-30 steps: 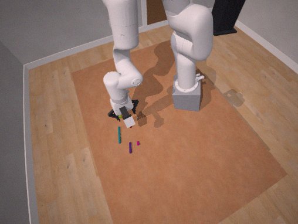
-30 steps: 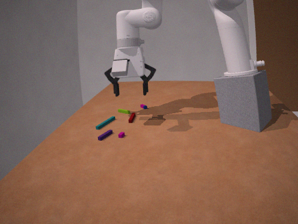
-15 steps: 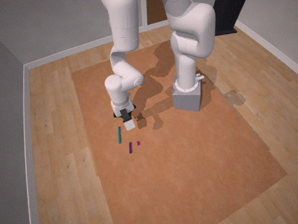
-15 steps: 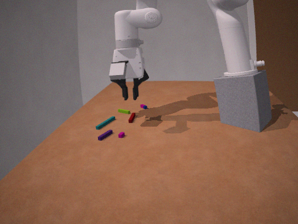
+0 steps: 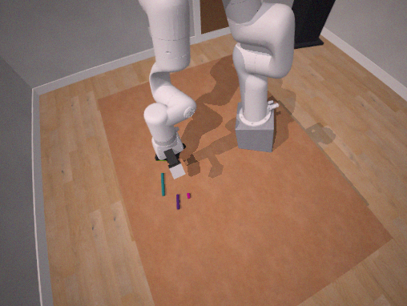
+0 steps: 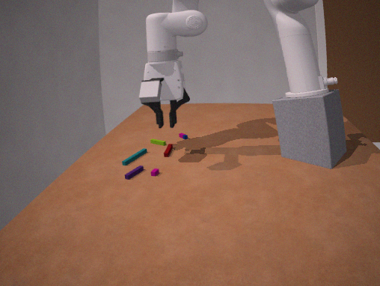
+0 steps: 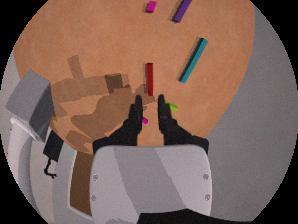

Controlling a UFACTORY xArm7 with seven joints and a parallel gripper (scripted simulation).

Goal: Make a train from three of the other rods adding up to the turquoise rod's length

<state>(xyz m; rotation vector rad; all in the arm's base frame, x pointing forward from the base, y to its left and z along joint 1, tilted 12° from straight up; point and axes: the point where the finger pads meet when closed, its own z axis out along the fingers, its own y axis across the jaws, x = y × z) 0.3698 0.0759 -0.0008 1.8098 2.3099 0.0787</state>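
The red rod lies 8 cm below my hand. Round my hand: lime rod: 8 cm below, 6 cm ahead, 5 cm to the right; then blue rod: 11 cm to the right, 8 cm below; then turquoise rod: 8 cm below, 7 cm ahead, 6 cm to the left.
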